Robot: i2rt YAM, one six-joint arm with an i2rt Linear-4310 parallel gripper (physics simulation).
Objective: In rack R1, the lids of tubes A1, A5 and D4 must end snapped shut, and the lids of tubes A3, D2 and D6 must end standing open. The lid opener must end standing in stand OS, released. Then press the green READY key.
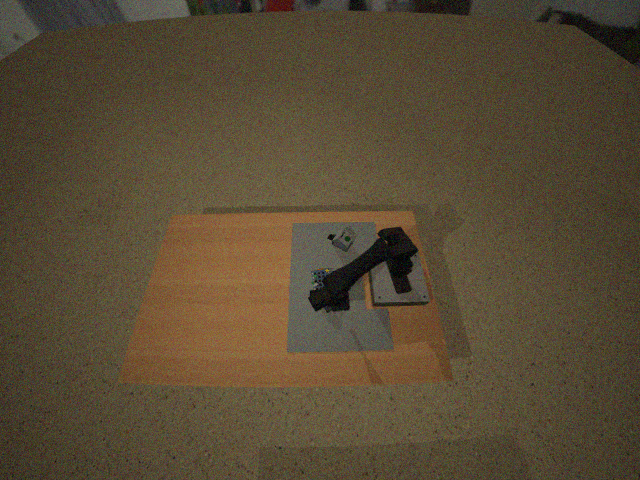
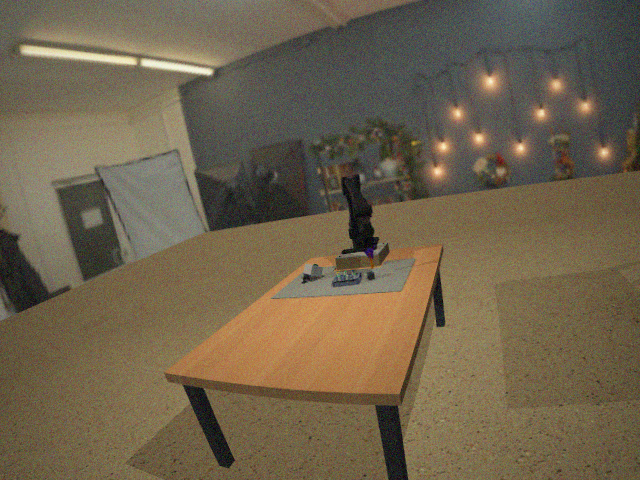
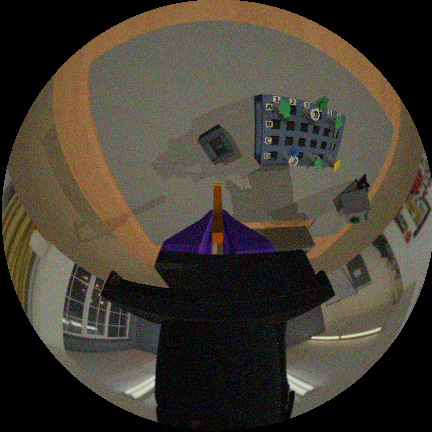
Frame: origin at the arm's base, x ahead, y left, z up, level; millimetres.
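Seen in the pictures: gripper, between the fingertips: [image 1: 342, 303] [image 2: 371, 258] [image 3: 217, 214]; arm's base, origin of its link: [image 1: 397, 272].
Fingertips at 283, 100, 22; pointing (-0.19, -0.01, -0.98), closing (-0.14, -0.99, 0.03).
Observation:
Pixels of each thing's middle, then the offset from my fingertips to it, as dx, dy, dz. "*": a spot on its surface instead. Level surfaces: height alone.
- orange lid opener, middle of its body: [image 3: 217, 206] +5, -1, -6
- grey mat, height of its surface: dz -83
- blue rack R1, middle of its body: [image 3: 311, 131] [image 1: 321, 281] [image 2: 345, 277] +67, -129, -55
- A3 tube, a spot on its surface: [image 3: 313, 115] * +90, -119, -42
- D2 tube, a spot on its surface: [image 3: 292, 160] * +32, -98, -42
- A1, middle of its body: [image 3: 283, 108] +93, -78, -38
- A5, middle of its body: [image 3: 336, 121] +90, -155, -38
- D4, middle of its body: [image 3: 316, 161] +33, -134, -38
- D6, middle of its body: [image 3: 335, 163] +31, -172, -38
- grey key box, a spot on its surface: [image 3: 352, 201] * -61, -298, -44
- rack with a small black part, a spot on its surface: [image 1: 330, 236] * -26, -374, -75
- wooden table, height of its surface: dz -86
My gripper [image 3: 217, 214] [image 1: 328, 301] [image 2: 369, 252] has purple fingers shut on the orange lid opener [image 3: 217, 199], which it holds above the grey mat [image 3: 160, 100] [image 1: 337, 333]. Stand OS [image 3: 219, 144] [image 2: 370, 275], a dark grey block, sits on the mat just ahead of the opener's tip. The blue rack R1 [image 3: 282, 132] [image 1: 319, 277] [image 2: 347, 278] lies to the right of the stand. In it, the A3 tube [image 3: 313, 115] and the D2 tube [image 3: 292, 160] show white open mouths. Green lids sit at A1 [image 3: 284, 108], A5 [image 3: 338, 120] and D4 [image 3: 318, 162], and a yellow one at D6 [image 3: 336, 164]. The green READY key [image 3: 354, 219] [image 1: 348, 237] is on a grey box.
The grey key box [image 3: 352, 201] [image 1: 344, 239] [image 2: 312, 271] stands beyond the rack with a small black part [image 1: 330, 236] beside it. The arm's base plate [image 1: 385, 290] lies at the mat's right edge. The wooden table [image 1: 223, 286] [image 2: 318, 343] stretches left.

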